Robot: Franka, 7 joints.
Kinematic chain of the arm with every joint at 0, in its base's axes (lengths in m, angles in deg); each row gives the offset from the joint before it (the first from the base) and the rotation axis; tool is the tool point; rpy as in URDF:
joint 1: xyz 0 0 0.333 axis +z
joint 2: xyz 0 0 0 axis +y
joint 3: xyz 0 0 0.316 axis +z
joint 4: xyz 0.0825 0 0 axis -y
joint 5: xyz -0.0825 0 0.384 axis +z
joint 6: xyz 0 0 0 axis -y
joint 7: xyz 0.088 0 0 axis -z
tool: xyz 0 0 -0.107 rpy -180 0 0
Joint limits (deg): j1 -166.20..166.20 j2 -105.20..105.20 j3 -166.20..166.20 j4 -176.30..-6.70 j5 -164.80..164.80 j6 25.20..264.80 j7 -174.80..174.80
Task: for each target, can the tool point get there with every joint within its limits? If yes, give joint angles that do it. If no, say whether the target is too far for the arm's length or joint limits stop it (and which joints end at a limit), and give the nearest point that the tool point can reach.
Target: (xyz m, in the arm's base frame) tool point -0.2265 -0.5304 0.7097
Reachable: yes | joints -86.40 -0.02 -19.69 -103.35 38.26 195.91 -90.92
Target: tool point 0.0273 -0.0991 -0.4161
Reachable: no: joint limits stop it (at a limit: joint 2) | nearest point 0.0337 -0.1225 -0.3373 | short by 0.082 m
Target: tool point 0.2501 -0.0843 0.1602
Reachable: yes | joints 67.11 -25.78 -108.70 -163.54 36.21 119.13 -51.62
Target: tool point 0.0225 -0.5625 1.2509
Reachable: no: too far | nearest point 0.0179 -0.4482 1.0643 | short by 0.219 m
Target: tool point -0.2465 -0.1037 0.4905
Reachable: yes | joints -135.68 -53.31 0.75 -159.26 117.52 196.41 -122.26
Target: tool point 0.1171 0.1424 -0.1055
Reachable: yes | joints 66.14 82.19 -22.09 -138.58 113.90 52.45 136.70
